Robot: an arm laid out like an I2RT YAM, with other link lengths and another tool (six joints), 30 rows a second.
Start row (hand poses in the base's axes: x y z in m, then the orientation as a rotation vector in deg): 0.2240, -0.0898, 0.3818, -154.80, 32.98, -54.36
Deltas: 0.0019, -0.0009, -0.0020, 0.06, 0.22, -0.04; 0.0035, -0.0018, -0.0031, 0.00, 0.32, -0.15; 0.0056, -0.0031, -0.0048, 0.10, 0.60, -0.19; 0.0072, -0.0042, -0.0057, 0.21, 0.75, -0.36; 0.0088, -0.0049, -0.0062, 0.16, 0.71, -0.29; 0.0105, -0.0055, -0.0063, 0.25, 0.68, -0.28; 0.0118, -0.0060, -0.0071, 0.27, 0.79, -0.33; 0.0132, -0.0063, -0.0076, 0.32, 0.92, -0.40; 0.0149, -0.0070, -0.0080, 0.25, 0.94, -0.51; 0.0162, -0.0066, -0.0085, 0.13, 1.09, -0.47; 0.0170, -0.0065, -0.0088, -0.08, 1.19, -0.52; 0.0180, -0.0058, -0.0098, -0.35, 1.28, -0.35; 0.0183, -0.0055, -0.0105, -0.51, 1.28, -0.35; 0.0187, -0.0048, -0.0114, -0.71, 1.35, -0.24; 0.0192, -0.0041, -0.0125, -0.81, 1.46, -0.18; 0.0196, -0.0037, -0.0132, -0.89, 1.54, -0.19; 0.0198, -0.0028, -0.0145, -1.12, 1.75, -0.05; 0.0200, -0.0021, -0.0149, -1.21, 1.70, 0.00
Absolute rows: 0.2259, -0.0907, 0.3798, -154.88, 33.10, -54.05; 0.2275, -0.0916, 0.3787, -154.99, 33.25, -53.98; 0.2296, -0.0929, 0.3770, -155.08, 33.40, -53.57; 0.2312, -0.0940, 0.3761, -155.07, 33.70, -53.36; 0.2328, -0.0947, 0.3756, -155.09, 33.58, -53.42; 0.2345, -0.0953, 0.3755, -154.99, 33.59, -53.41; 0.2358, -0.0958, 0.3747, -155.04, 33.68, -53.27; 0.2372, -0.0961, 0.3742, -155.08, 33.82, -53.09; 0.2389, -0.0968, 0.3738, -155.14, 33.96, -53.13; 0.2402, -0.0964, 0.3733, -155.35, 33.89, -52.99; 0.2410, -0.0963, 0.3730, -155.59, 33.92, -52.98; 0.2420, -0.0956, 0.3720, -155.89, 33.61, -52.97; 0.2423, -0.0953, 0.3713, -156.03, 33.56, -53.05; 0.2427, -0.0946, 0.3704, -156.26, 33.35, -53.04; 0.2432, -0.0939, 0.3693, -156.42, 33.25, -52.94; 0.2436, -0.0935, 0.3686, -156.54, 33.26, -52.88; 0.2438, -0.0926, 0.3673, -156.87, 33.03, -52.69; 0.2440, -0.0919, 0.3669, -156.92, 32.92, -52.79
